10 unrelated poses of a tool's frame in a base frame.
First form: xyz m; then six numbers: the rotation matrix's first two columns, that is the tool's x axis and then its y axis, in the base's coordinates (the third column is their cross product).
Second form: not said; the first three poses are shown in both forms.
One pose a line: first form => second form
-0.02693 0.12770 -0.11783 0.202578 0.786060 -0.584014 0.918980 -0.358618 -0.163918 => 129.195 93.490 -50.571 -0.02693 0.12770 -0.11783
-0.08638 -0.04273 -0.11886 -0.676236 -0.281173 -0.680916 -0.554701 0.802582 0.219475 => -35.187 133.762 31.387 -0.08638 -0.04273 -0.11886
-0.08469 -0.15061 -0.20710 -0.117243 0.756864 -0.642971 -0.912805 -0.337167 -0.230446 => -47.150 15.020 99.609 -0.08469 -0.15061 -0.20710
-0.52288 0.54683 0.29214 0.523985 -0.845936 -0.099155 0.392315 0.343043 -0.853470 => -50.814 34.438 -49.866 -0.52288 0.54683 0.29214
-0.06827 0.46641 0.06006 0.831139 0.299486 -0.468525 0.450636 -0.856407 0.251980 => 152.282 32.320 -34.224 -0.06827 0.46641 0.06006
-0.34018 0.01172 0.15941 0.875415 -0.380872 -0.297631 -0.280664 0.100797 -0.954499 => -85.471 31.530 -4.571 -0.34018 0.01172 0.15941
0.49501 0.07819 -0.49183 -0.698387 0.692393 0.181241 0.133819 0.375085 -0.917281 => -40.650 -119.464 75.457 0.49501 0.07819 -0.49183
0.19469 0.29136 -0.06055 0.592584 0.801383 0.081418 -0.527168 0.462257 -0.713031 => -40.048 -25.307 48.695 0.19469 0.29136 -0.06055
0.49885 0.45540 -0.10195 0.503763 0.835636 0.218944 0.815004 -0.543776 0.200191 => 152.533 83.855 25.669 0.49885 0.45540 -0.10195
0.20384 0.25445 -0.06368 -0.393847 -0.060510 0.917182 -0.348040 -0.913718 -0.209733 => 92.662 -32.053 138.704 0.20384 0.25445 -0.06368
